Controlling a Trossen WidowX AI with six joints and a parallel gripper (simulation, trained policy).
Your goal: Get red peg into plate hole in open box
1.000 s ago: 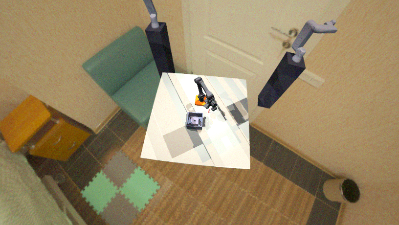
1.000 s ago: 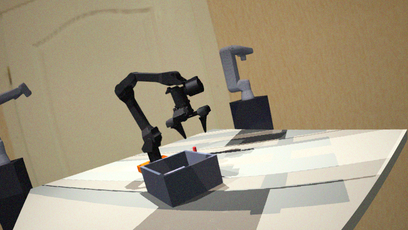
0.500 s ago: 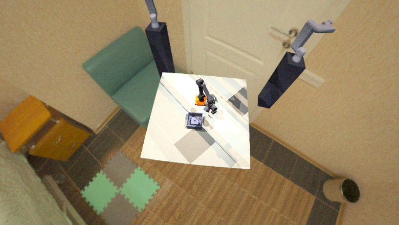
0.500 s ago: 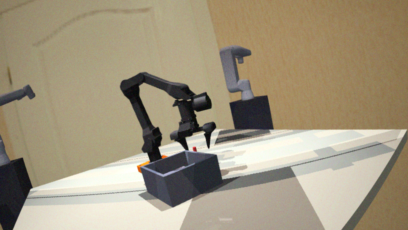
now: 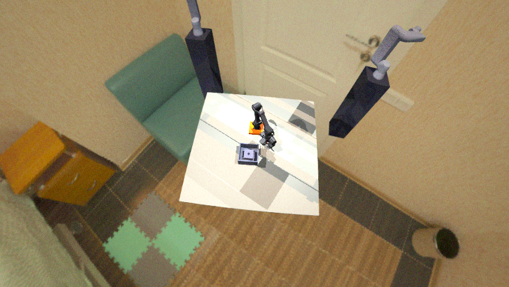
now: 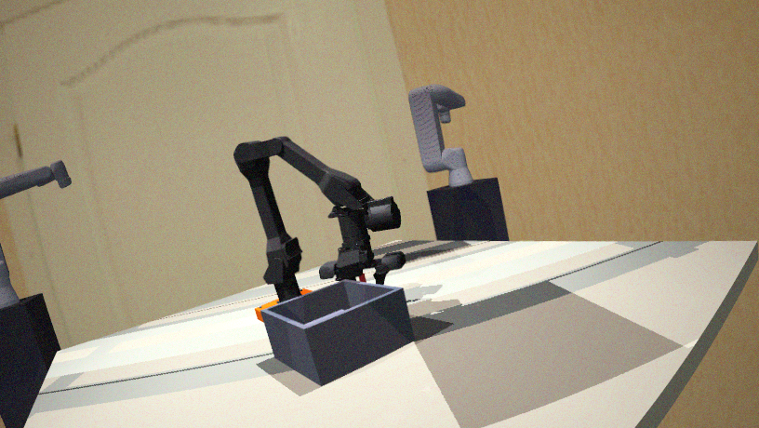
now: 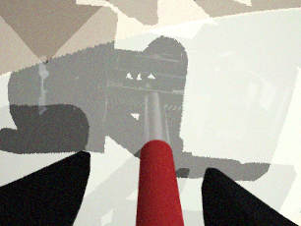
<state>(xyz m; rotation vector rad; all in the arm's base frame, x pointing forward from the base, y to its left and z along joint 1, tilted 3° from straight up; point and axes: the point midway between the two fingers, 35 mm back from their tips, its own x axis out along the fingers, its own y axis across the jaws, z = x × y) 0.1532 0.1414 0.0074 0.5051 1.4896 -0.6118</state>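
Now: the red peg 30 mm above my gripper tip. From my gripper tip the other things lie so: box 180 mm ahead, 150 mm to the right, 10 mm above; then plate 180 mm ahead, 150 mm to the right, 30 mm above.
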